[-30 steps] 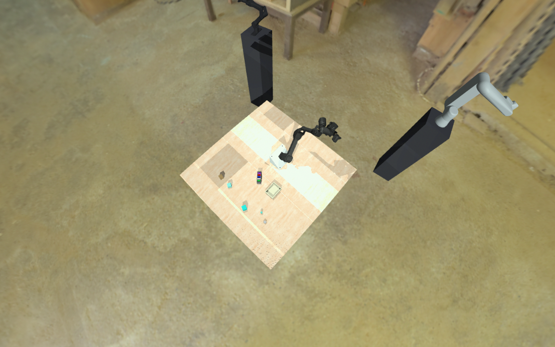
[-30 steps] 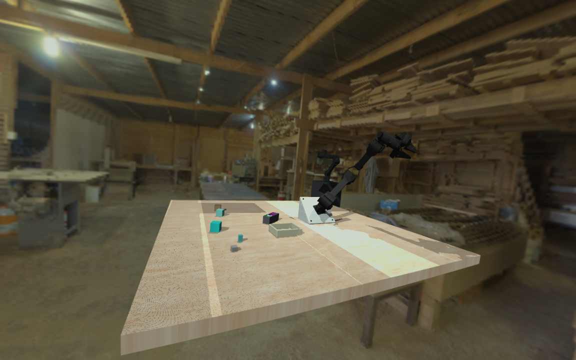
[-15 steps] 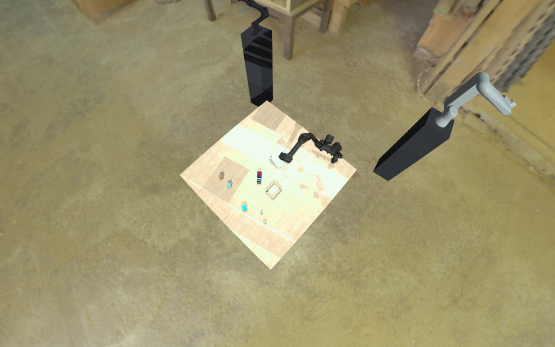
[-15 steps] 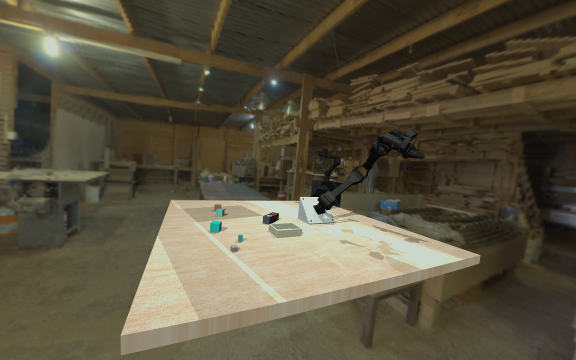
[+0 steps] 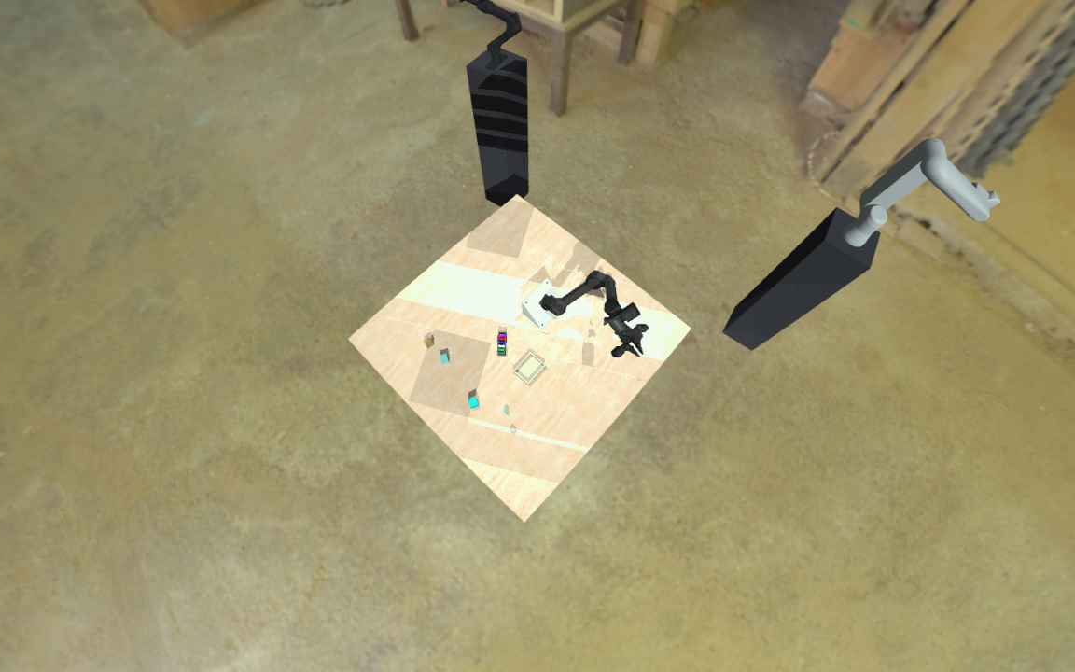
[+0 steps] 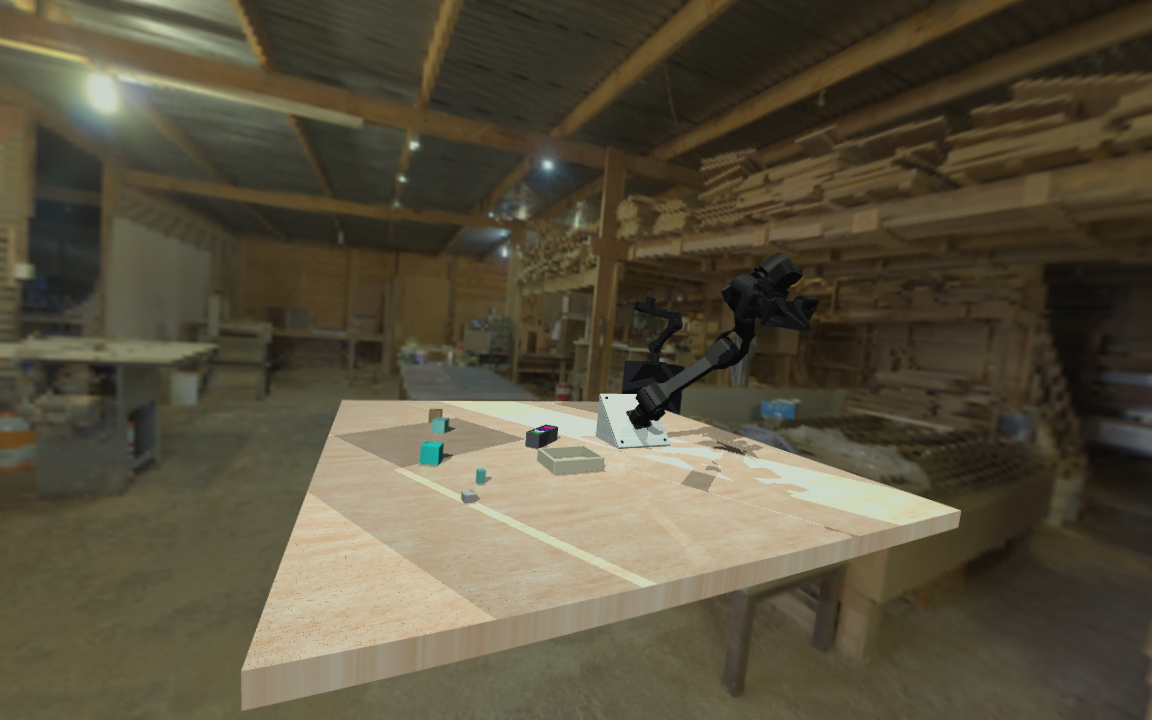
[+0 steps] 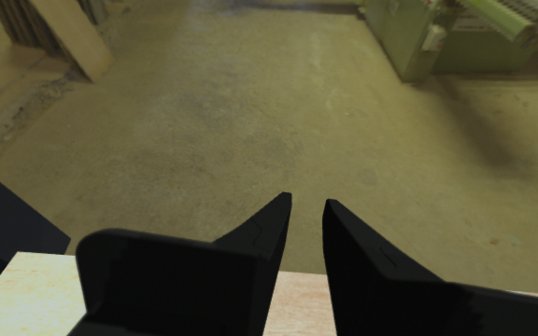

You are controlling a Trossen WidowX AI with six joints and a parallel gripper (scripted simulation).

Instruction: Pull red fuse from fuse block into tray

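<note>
Right now the red fuse is 62 cm to the right of my gripper tip, 34 cm below it and 18 cm ahead of it. Also, from my gripper tip: white fuse (60 cm to the right, 34 cm below, 21 cm ahead); then grey tray (42 cm to the right, 37 cm below, 23 cm ahead); then green fuse (59 cm to the right, 34 cm below, 23 cm ahead).
</note>
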